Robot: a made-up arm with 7 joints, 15 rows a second.
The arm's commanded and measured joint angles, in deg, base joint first. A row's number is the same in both.
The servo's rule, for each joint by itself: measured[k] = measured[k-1] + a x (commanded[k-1-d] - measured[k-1]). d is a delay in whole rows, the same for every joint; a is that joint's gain. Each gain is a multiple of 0.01, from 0.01 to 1. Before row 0 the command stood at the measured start. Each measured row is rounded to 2 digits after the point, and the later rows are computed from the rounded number. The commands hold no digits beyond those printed.
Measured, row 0:
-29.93, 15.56, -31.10, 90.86, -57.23, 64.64, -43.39
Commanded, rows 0 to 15:
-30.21, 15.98, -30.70, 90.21, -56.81, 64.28, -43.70
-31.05, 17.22, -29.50, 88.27, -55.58, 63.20, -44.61
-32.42, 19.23, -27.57, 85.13, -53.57, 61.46, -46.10
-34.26, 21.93, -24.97, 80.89, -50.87, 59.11, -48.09
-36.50, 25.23, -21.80, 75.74, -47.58, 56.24, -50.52
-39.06, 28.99, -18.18, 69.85, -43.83, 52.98, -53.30
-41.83, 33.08, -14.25, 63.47, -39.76, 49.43, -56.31
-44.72, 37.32, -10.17, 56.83, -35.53, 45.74, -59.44
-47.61, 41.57, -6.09, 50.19, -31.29, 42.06, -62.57
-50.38, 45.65, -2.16, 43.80, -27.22, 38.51, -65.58
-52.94, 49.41, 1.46, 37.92, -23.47, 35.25, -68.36
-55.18, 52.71, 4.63, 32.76, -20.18, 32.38, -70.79
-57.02, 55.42, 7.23, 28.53, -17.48, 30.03, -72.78
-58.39, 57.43, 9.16, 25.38, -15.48, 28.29, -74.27
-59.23, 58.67, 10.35, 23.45, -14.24, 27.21, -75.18
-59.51, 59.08, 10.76, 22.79, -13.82, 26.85, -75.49
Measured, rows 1 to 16:
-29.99, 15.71, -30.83, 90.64, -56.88, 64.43, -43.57
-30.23, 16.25, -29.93, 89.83, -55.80, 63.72, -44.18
-30.73, 17.32, -28.33, 88.23, -53.95, 62.41, -45.31
-31.54, 18.98, -26.05, 85.73, -51.39, 60.50, -46.95
-32.68, 21.23, -23.16, 82.33, -48.23, 58.03, -49.06
-34.15, 24.02, -19.77, 78.09, -44.58, 55.10, -51.56
-35.92, 27.28, -16.02, 73.12, -40.58, 51.81, -54.36
-37.94, 30.89, -12.04, 67.58, -36.39, 48.29, -57.36
-40.16, 34.73, -7.99, 61.67, -32.16, 44.68, -60.43
-42.51, 38.66, -4.03, 55.59, -28.06, 41.10, -63.47
-44.91, 42.53, -0.30, 49.58, -24.25, 37.71, -66.36
-47.27, 46.19, 3.05, 43.86, -20.87, 34.62, -68.97
-49.51, 49.51, 5.89, 38.65, -18.06, 31.96, -71.22
-51.55, 52.36, 8.11, 34.14, -15.92, 29.83, -73.02
-53.32, 54.63, 9.63, 30.51, -14.53, 28.31, -74.29
-54.74, 56.23, 10.40, 27.89, -13.94, 27.46, -75.00
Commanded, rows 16 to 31:
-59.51, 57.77, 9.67, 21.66, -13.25, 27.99, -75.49
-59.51, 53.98, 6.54, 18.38, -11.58, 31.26, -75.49
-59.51, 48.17, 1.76, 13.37, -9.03, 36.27, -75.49
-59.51, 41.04, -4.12, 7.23, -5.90, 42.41, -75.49
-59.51, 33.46, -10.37, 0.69, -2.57, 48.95, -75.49
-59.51, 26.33, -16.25, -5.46, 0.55, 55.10, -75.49
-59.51, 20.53, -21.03, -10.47, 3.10, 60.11, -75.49
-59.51, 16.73, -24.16, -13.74, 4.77, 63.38, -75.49
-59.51, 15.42, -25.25, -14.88, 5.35, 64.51, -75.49
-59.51, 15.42, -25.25, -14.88, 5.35, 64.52, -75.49
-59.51, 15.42, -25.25, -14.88, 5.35, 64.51, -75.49
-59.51, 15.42, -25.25, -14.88, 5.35, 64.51, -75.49
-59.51, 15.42, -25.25, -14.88, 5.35, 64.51, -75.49
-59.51, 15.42, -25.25, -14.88, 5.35, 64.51, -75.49
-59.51, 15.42, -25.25, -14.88, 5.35, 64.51, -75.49
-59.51, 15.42, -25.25, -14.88, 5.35, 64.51, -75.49
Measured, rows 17 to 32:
-55.84, 56.78, 9.90, 25.77, -13.37, 27.77, -75.29
-56.68, 55.77, 7.62, 23.26, -11.88, 29.79, -75.41
-57.33, 53.03, 3.64, 19.90, -9.51, 33.55, -75.46
-57.83, 48.71, -1.64, 15.59, -6.51, 38.69, -75.48
-58.22, 43.22, -7.58, 10.52, -3.24, 44.64, -75.49
-58.52, 37.14, -13.48, 5.09, -0.09, 50.71, -75.49
-58.75, 31.16, -18.61, -0.20, 2.56, 56.16, -75.49
-58.92, 25.97, -22.38, -4.80, 4.39, 60.35, -75.49
-59.06, 22.17, -24.33, -8.23, 5.19, 62.76, -75.49
-59.16, 19.74, -24.96, -10.49, 5.32, 63.78, -75.49
-59.24, 18.18, -25.16, -11.98, 5.34, 64.20, -75.49
-59.30, 17.19, -25.22, -12.97, 5.35, 64.38, -75.49
-59.35, 16.55, -25.24, -13.62, 5.35, 64.46, -75.49
-59.39, 16.14, -25.25, -14.05, 5.35, 64.49, -75.49
-59.42, 15.88, -25.25, -14.33, 5.35, 64.50, -75.49
-59.44, 15.71, -25.25, -14.52, 5.35, 64.51, -75.49

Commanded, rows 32 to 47:
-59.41, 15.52, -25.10, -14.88, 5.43, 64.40, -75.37
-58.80, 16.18, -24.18, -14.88, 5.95, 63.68, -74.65
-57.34, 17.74, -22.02, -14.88, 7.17, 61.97, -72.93
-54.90, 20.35, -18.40, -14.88, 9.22, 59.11, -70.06
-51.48, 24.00, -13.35, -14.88, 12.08, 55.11, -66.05
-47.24, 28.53, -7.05, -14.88, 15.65, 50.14, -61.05
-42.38, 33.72, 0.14, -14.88, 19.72, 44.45, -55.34
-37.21, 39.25, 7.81, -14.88, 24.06, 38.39, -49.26
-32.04, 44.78, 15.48, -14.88, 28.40, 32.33, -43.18
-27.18, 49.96, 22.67, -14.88, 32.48, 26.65, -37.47
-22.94, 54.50, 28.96, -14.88, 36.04, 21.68, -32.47
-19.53, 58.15, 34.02, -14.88, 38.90, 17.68, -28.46
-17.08, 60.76, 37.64, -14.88, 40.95, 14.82, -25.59
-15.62, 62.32, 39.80, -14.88, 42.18, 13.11, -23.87
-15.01, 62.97, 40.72, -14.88, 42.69, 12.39, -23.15
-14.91, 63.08, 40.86, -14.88, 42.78, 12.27, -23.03
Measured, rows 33 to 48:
-59.43, 15.64, -25.15, -14.64, 5.42, 64.45, -75.42
-59.29, 15.83, -24.49, -14.72, 5.86, 64.00, -74.97
-58.84, 16.52, -22.81, -14.77, 6.95, 62.82, -73.77
-57.93, 17.90, -19.81, -14.81, 8.83, 60.67, -71.58
-56.45, 20.10, -15.42, -14.83, 11.53, 57.45, -68.32
-54.33, 23.13, -9.73, -14.85, 14.95, 53.21, -64.03
-51.58, 26.94, -3.02, -14.86, 18.91, 48.13, -58.90
-48.27, 31.37, 4.34, -14.87, 23.18, 42.48, -53.21
-44.54, 36.20, 11.92, -14.87, 27.51, 36.59, -47.29
-40.55, 41.15, 19.23, -14.87, 31.64, 30.82, -41.50
-36.50, 45.96, 25.85, -14.87, 35.29, 25.52, -36.17
-32.60, 50.35, 31.41, -14.87, 38.29, 20.97, -31.62
-29.03, 54.10, 35.65, -14.87, 40.50, 17.40, -28.06
-25.95, 57.06, 38.47, -14.87, 41.89, 14.91, -25.59
-23.43, 59.19, 40.00, -14.87, 42.55, 13.45, -24.15
-21.47, 60.59, 40.58, -14.87, 42.74, 12.77, -23.49

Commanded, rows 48 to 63:
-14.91, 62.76, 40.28, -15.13, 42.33, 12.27, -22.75
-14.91, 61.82, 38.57, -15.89, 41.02, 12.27, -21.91
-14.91, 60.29, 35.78, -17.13, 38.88, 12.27, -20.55
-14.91, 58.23, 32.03, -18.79, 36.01, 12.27, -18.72
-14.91, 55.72, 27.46, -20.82, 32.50, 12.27, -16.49
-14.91, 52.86, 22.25, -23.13, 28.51, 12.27, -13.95
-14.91, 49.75, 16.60, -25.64, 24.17, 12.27, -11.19
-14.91, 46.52, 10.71, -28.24, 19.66, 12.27, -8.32
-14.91, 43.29, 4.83, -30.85, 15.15, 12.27, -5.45
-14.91, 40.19, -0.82, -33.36, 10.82, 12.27, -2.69
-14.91, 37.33, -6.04, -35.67, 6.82, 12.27, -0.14
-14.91, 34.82, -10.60, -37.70, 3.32, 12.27, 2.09
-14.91, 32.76, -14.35, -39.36, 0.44, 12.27, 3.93
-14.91, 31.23, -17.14, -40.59, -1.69, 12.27, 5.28
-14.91, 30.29, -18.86, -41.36, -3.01, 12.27, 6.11
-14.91, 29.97, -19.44, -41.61, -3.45, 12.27, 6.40
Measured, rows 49 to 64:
-19.96, 61.37, 40.38, -14.96, 42.40, 12.48, -23.05
-18.80, 61.53, 39.15, -15.28, 41.25, 12.36, -22.38
-17.91, 61.08, 36.86, -15.91, 39.28, 12.31, -21.30
-17.22, 60.05, 33.58, -16.89, 36.57, 12.29, -19.78
-16.69, 58.49, 29.42, -18.23, 33.19, 12.28, -17.84
-16.28, 56.46, 24.54, -19.90, 29.31, 12.27, -15.54
-15.96, 54.04, 19.14, -21.85, 25.04, 12.27, -12.97
-15.72, 51.33, 13.41, -24.02, 20.57, 12.27, -10.23
-15.53, 48.44, 7.58, -26.34, 16.07, 12.27, -7.41
-15.39, 45.47, 1.87, -28.73, 11.71, 12.27, -4.63
-15.28, 42.54, -3.51, -31.09, 7.65, 12.27, -1.98
-15.19, 39.76, -8.33, -33.34, 4.06, 12.27, 0.42
-15.13, 37.24, -12.42, -35.39, 1.06, 12.27, 2.49
-15.08, 35.08, -15.63, -37.16, -1.22, 12.27, 4.14
-15.04, 33.36, -17.83, -38.59, -2.71, 12.27, 5.30
-15.01, 32.14, -18.92, -39.62, -3.32, 12.27, 5.95

